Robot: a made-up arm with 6 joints. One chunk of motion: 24 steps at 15 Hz.
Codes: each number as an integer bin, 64 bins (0 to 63) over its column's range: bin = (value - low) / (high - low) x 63, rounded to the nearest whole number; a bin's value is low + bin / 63 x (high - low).
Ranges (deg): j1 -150.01..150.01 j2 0..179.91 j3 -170..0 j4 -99.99..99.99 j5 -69.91..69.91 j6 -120.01..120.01
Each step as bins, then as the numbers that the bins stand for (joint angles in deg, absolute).
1 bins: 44 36 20 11 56 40
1 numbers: 59.53 102.81 -116.03 -65.07 54.37 32.38
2 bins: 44 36 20 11 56 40
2 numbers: 59.53 102.81 -116.03 -65.07 54.37 32.38
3 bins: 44 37 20 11 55 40
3 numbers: 59.53 105.66 -116.03 -65.07 52.16 32.38
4 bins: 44 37 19 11 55 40
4 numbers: 59.53 105.66 -118.73 -65.07 52.16 32.38
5 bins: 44 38 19 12 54 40
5 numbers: 59.53 108.52 -118.73 -61.90 49.94 32.38
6 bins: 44 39 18 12 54 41
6 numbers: 59.53 111.37 -121.43 -61.90 49.94 36.19
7 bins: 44 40 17 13 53 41
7 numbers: 59.53 114.23 -124.13 -58.72 47.72 36.19
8 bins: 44 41 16 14 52 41
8 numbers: 59.53 117.08 -126.83 -55.55 45.50 36.19
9 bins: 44 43 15 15 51 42
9 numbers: 59.53 122.80 -129.52 -52.38 43.28 40.00
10 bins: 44 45 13 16 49 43
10 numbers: 59.53 128.51 -134.92 -49.20 38.84 43.81
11 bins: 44 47 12 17 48 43
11 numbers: 59.53 134.22 -137.62 -46.03 36.62 43.81
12 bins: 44 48 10 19 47 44
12 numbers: 59.53 137.07 -143.02 -39.68 34.40 47.62
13 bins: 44 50 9 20 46 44
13 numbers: 59.53 142.79 -145.71 -36.50 32.18 47.62
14 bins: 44 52 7 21 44 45
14 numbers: 59.53 148.50 -151.11 -33.33 27.74 51.43
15 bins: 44 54 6 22 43 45
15 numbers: 59.53 154.21 -153.81 -30.16 25.52 51.43
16 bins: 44 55 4 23 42 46
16 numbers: 59.53 157.06 -159.21 -26.98 23.30 55.24
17 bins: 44 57 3 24 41 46
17 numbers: 59.53 162.78 -161.90 -23.81 21.08 55.24
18 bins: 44 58 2 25 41 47
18 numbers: 59.53 165.63 -164.60 -20.63 21.08 59.05
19 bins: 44 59 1 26 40 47
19 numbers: 59.53 168.49 -167.30 -17.46 18.86 59.05
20 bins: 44 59 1 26 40 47
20 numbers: 59.53 168.49 -167.30 -17.46 18.86 59.05
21 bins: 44 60 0 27 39 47
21 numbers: 59.53 171.34 -170.00 -14.28 16.65 59.05
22 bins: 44 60 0 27 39 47
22 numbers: 59.53 171.34 -170.00 -14.28 16.65 59.05
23 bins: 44 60 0 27 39 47
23 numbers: 59.53 171.34 -170.00 -14.28 16.65 59.05
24 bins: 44 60 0 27 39 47
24 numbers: 59.53 171.34 -170.00 -14.28 16.65 59.05
